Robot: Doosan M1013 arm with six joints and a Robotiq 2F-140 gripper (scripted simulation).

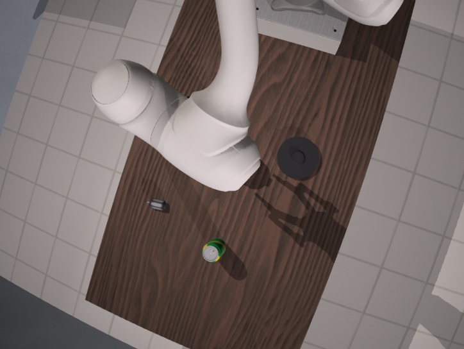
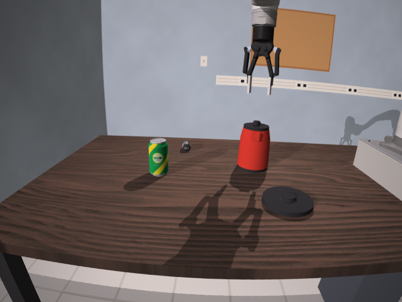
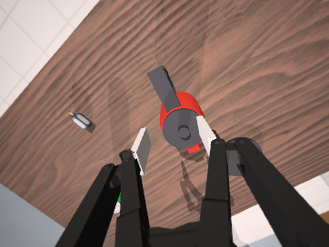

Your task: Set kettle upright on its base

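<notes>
Now: the red kettle 10 mm ahead of my hand, 20 mm to the left of it and 220 mm below it. Round my hand: round black base 10 mm ahead, 320 mm to the left, 290 mm below.
</notes>
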